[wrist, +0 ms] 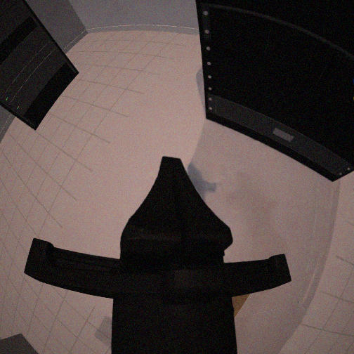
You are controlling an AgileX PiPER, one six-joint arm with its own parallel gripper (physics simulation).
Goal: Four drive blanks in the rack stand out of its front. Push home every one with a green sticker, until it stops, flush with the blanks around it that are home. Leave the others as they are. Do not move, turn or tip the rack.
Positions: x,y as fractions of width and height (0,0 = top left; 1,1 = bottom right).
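Visible: my gripper (0.48,0.47), together with a black rack (0.78,0.22).
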